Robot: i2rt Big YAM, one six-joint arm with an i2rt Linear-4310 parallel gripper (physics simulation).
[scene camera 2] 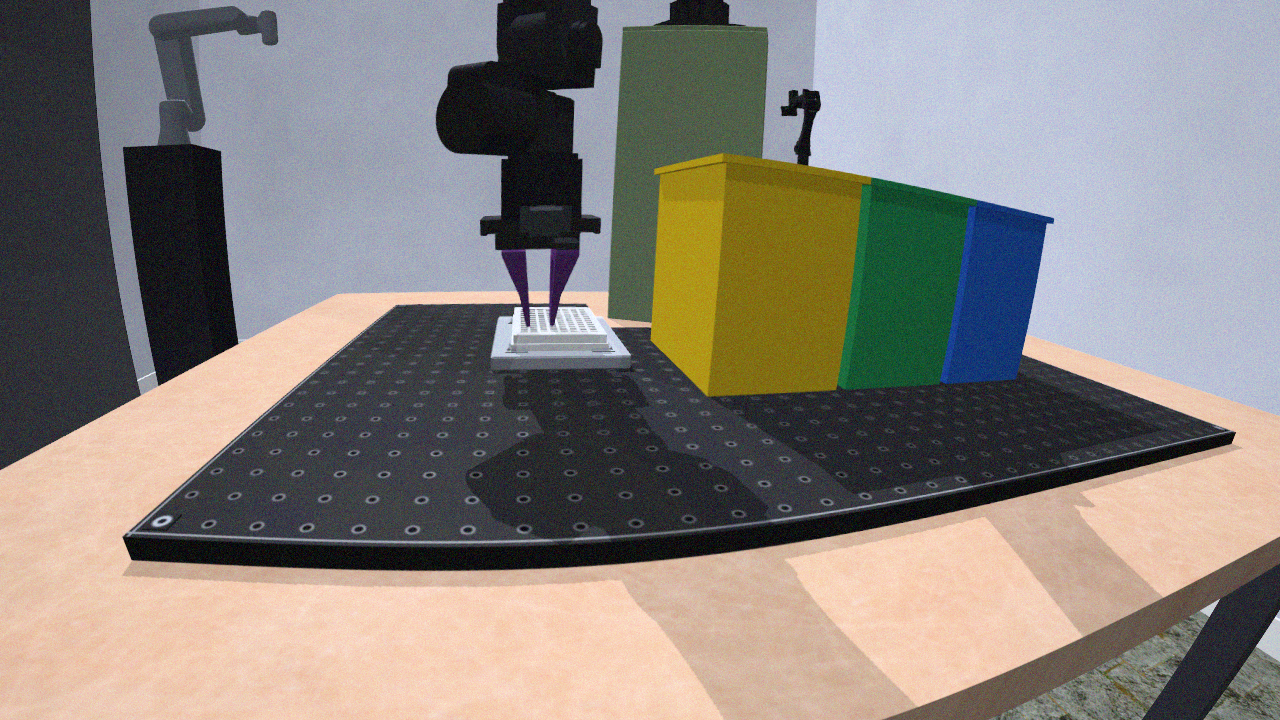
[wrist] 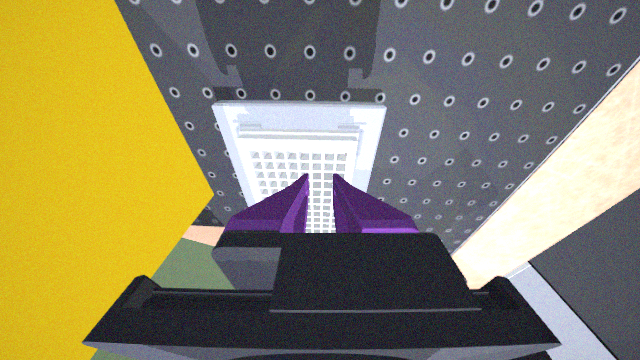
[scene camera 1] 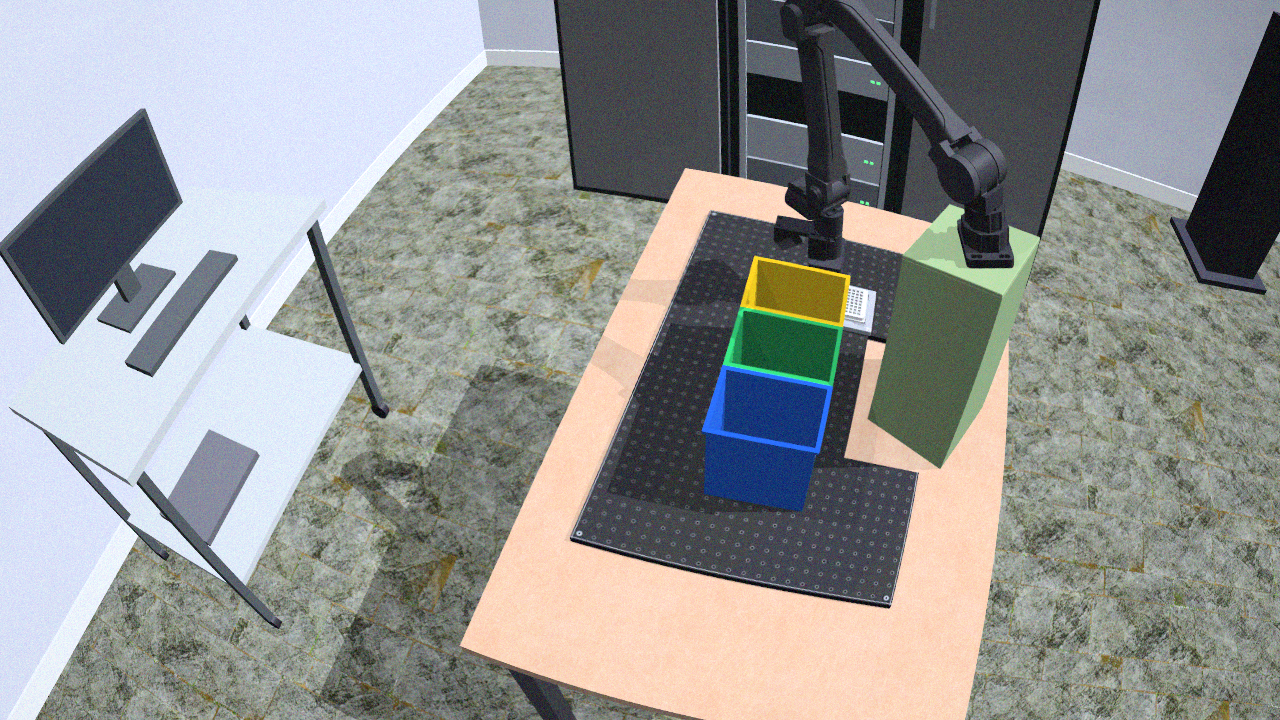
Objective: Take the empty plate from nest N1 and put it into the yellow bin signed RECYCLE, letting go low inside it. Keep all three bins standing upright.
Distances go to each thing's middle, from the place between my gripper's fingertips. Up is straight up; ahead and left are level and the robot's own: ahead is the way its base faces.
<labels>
Now: hand 30 mm past the white plate [scene camera 2: 576, 328], 20 mm to the right of it and 10 mm above it. Also, from my hand: grey nest [scene camera 2: 533, 360] 30 mm behind, 20 mm to the left, 20 mm below; green bin [scene camera 2: 910, 241] 80 mm ahead, 300 mm to the left, 60 mm above; yellow bin [scene camera 2: 754, 263] 60 mm ahead, 170 mm to the left, 60 mm above.
</labels>
